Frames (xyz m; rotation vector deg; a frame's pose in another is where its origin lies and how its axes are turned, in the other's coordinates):
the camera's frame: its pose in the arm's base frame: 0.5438 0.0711 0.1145 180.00 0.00 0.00
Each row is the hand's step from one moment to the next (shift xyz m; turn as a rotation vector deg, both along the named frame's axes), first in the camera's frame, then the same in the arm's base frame.
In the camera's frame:
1: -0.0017 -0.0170 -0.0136 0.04 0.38 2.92
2: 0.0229 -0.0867 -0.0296 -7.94 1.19 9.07
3: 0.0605 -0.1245 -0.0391 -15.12 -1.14 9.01
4: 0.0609 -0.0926 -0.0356 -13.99 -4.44 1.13
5: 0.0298 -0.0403 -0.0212 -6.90 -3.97 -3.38
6: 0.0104 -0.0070 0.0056 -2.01 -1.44 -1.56
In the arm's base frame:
1: -0.0017 0.0170 0.0136 0.04 -0.38 -2.92
2: 0.0229 0.0867 0.0296 -7.94 -1.19 -9.07
3: 0.0605 0.1245 0.0391 -15.12 1.14 -9.01
4: 0.0609 0.0926 0.0356 -13.99 4.44 -1.13
5: 0.0298 0.0403 0.0212 -6.90 3.97 3.38
6: 0.0104 0.0070 -0.0056 -2.01 1.44 1.56

